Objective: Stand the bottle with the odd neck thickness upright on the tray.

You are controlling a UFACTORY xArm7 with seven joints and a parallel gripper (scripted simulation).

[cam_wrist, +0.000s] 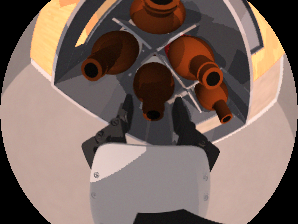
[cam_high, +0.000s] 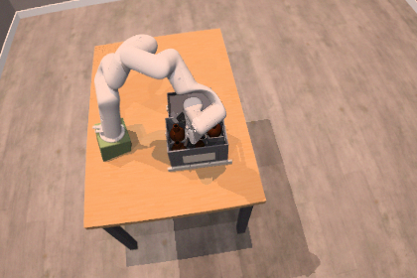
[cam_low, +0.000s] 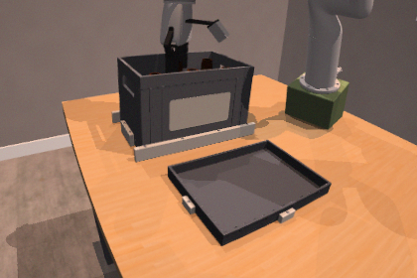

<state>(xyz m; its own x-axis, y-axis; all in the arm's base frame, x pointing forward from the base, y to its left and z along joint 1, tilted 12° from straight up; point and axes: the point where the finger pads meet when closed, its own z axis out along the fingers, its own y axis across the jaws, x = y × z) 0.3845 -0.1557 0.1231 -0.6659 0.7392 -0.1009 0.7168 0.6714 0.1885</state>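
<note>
Now: hand 4 cm to the right of the crate and 7 cm above it. From my hand the other things lie so: dark tray (31 cm to the left, 15 cm below); glass bottle (9 cm ahead, 8 cm to the left, 7 cm below).
</note>
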